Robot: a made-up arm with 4 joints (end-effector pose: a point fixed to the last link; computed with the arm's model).
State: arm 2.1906 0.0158 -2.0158 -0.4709
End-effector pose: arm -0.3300 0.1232 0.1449 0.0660 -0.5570 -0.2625 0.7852
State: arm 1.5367 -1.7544 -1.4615 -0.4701
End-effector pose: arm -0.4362 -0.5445 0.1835 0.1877 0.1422 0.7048 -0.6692
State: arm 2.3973 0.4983 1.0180 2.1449
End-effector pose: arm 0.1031 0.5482 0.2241 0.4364 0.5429 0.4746 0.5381
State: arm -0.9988 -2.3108 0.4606 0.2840
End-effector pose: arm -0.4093 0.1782 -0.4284 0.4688 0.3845 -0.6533 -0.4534
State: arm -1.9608 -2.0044 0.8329 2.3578
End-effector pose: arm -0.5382 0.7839 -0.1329 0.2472 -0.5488 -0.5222 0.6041
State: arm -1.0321 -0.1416 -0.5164 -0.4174
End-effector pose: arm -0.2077 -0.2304 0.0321 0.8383 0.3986 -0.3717 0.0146
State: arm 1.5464 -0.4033 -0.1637 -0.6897
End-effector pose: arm -0.2941 0.1132 0.1623 0.5806 -0.6987 0.0383 0.4161
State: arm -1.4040 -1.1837 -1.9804 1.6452
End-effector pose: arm -0.2774 0.2739 -0.5224 0.4791 -0.5546 0.5248 0.4330
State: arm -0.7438 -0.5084 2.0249 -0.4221
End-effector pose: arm -0.1518 -0.0041 -0.1455 0.6091 0.3922 0.5712 0.3860
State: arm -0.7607 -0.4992 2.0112 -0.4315
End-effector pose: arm -0.1495 -0.0017 -0.1413 0.6054 0.4002 0.5644 0.3934
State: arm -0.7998 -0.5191 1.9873 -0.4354
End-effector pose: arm -0.1496 0.0050 -0.1387 0.6114 0.4155 0.5401 0.4024
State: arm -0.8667 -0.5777 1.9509 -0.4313
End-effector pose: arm -0.1533 0.0173 -0.1379 0.6287 0.4403 0.4925 0.4102
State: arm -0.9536 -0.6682 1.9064 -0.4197
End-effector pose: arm -0.1606 0.0342 -0.1382 0.6522 0.4730 0.4264 0.4112
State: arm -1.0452 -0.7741 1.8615 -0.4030
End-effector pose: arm -0.1699 0.0534 -0.1389 0.6749 0.5082 0.3537 0.4014
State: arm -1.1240 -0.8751 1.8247 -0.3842
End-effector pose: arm -0.1791 0.0717 -0.1398 0.6922 0.5391 0.2892 0.3828
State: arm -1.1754 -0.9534 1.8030 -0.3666
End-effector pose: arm -0.1860 0.0858 -0.1416 0.7039 0.5592 0.2452 0.3629
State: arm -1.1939 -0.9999 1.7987 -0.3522
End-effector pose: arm -0.1895 0.0933 -0.1449 0.7119 0.5662 0.2259 0.3487
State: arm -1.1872 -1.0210 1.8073 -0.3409
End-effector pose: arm -0.1905 0.0953 -0.1497 0.7182 0.5631 0.2253 0.3411
